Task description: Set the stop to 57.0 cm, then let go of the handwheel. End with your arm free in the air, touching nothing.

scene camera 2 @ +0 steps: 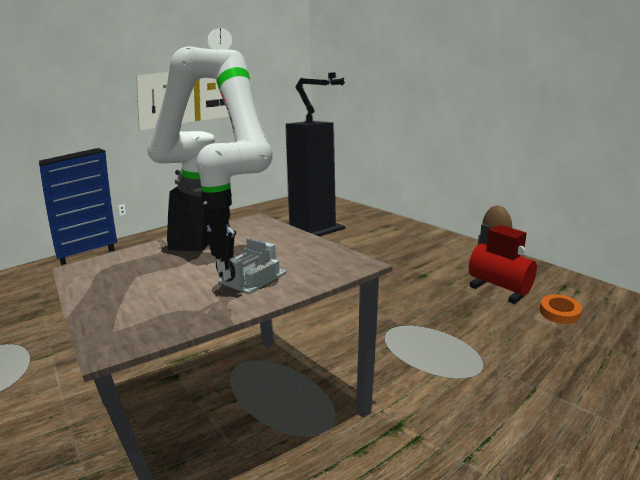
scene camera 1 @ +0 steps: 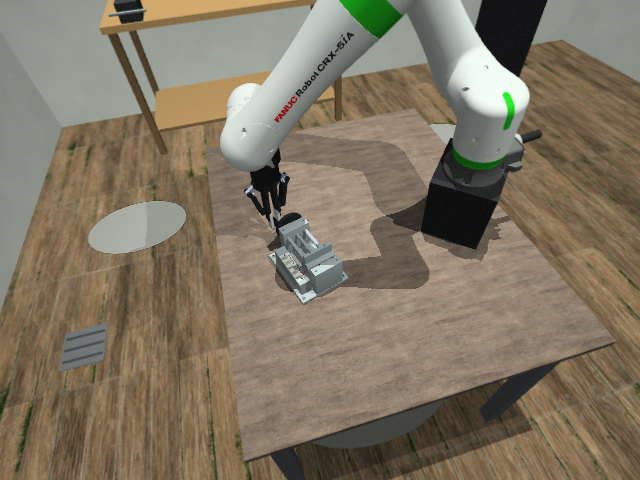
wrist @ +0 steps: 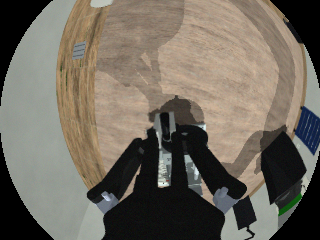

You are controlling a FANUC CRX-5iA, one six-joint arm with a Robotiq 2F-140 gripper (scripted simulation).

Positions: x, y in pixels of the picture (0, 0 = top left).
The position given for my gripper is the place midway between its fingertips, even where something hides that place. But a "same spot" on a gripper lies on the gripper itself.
Labels:
my gripper: scene camera 2; scene camera 1 275, 225; wrist
same spot on my gripper: (wrist: 118, 179) = (scene camera 2: 226, 241)

